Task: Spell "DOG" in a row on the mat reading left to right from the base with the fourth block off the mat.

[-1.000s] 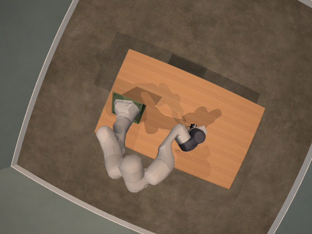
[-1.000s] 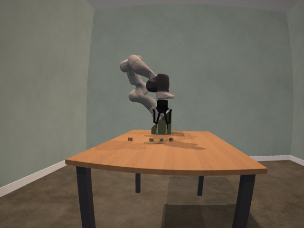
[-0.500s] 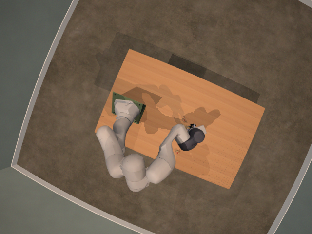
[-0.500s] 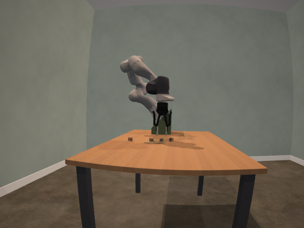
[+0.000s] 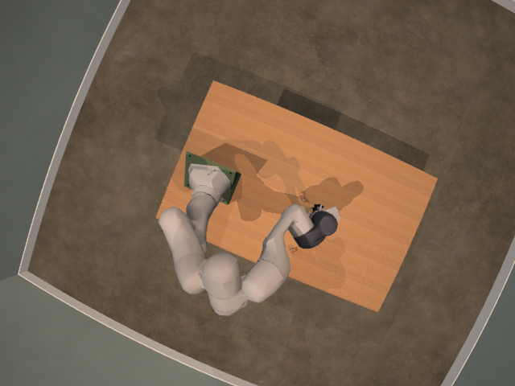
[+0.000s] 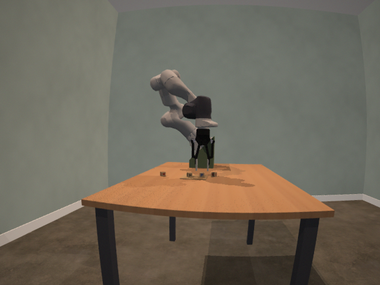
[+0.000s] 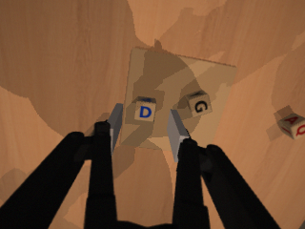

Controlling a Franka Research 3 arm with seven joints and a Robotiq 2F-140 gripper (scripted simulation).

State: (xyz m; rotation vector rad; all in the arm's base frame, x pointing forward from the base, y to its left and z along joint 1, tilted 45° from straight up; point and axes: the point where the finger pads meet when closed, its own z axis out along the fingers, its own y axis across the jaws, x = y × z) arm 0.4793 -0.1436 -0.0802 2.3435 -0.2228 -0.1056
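Right now the mat is 70 mm below my hand and 40 mm to the right of it. Also, from my hand: G block 70 mm to the right, 50 mm below, 10 mm ahead.
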